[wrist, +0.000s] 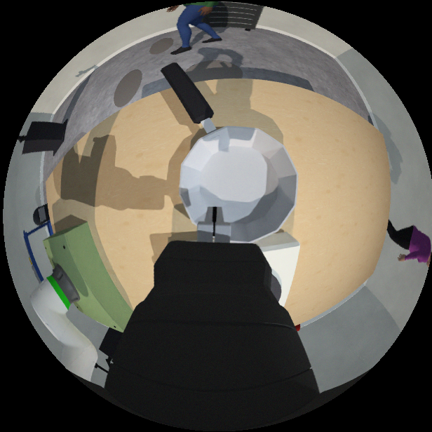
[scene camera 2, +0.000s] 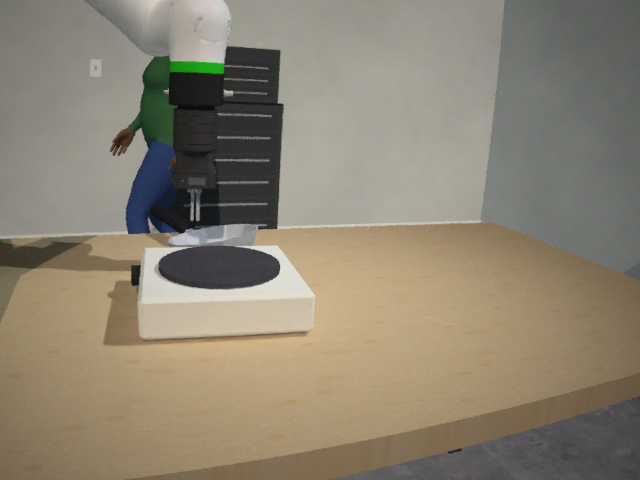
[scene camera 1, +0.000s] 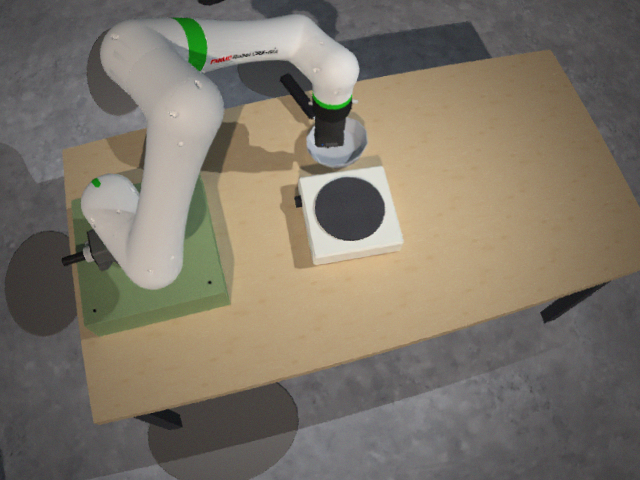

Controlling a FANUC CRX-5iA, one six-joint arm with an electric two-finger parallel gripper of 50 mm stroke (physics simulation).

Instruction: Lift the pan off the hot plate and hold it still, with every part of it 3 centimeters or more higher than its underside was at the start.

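Places are measured from the arm's base along level axes (x ahead, y left, z up), in millimetres.
Pixels of known places: gripper, fingertip midpoint: (scene camera 2: 195,219) (scene camera 1: 327,145).
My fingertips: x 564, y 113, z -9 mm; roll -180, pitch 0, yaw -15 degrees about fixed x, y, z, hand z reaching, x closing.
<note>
Ahead of a thing's pixels: the offset from my fingertips to its top centre. Level surfaces: height alone.
The pan, a grey-white faceted bowl (scene camera 1: 355,145) (scene camera 2: 217,236) (wrist: 235,175) with a black handle {5 mm back, 227 mm left, 37 mm down} (scene camera 1: 297,95) (scene camera 2: 169,218) (wrist: 187,92), is off the hot plate {3 mm back, 189 mm right, 23 mm down} (scene camera 1: 350,208) (scene camera 2: 219,266) (wrist: 286,260), on that plate's far side in the scene camera 2 view. It looks tilted in that view, and its underside is hidden behind the hot plate. The handle points away from the hot plate. My gripper (scene camera 2: 194,219) (wrist: 214,215) is shut with nothing between its fingers. It points down over the bowl, apart from the handle. The gripper's housing hides its fingertips in the scene camera 1 view.
The hot plate has a black knob {120 mm back, 110 mm right, 45 mm down} (scene camera 1: 298,201) (scene camera 2: 135,274) on its side. The green robot base block (scene camera 1: 206,258) (wrist: 97,265) stands at the left of the wooden table {96 mm down} (scene camera 1: 491,180) (scene camera 2: 439,335) (wrist: 340,175). A person (scene camera 2: 155,118) (wrist: 187,27) and a dark drawer cabinet (scene camera 2: 250,155) are beyond the table.
</note>
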